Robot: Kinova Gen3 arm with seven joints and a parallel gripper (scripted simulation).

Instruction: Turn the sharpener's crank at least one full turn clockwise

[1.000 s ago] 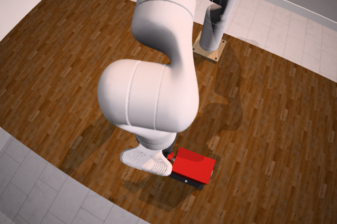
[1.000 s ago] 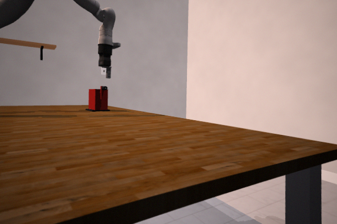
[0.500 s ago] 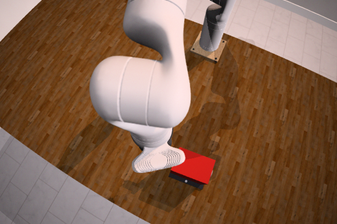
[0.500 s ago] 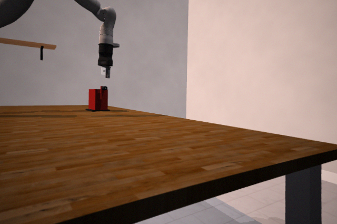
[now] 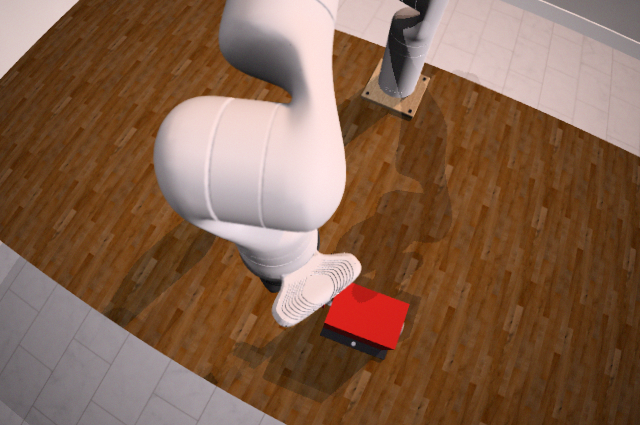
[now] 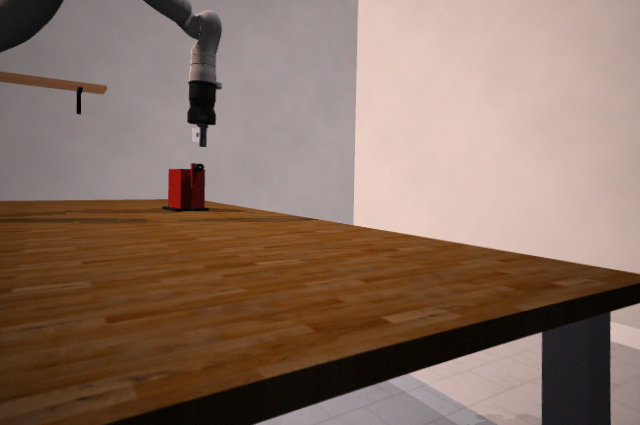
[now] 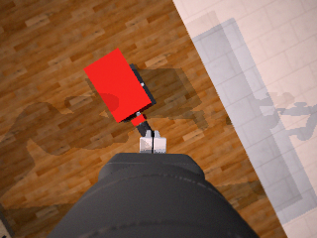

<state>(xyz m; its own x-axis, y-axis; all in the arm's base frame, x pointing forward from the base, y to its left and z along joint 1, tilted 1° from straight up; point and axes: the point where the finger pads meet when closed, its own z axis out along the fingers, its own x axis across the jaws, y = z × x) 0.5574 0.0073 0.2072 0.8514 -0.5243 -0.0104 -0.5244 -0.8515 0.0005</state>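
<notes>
My gripper is now 90 mm above the crank, 10 mm to the right of it and 10 mm past it.
</notes>
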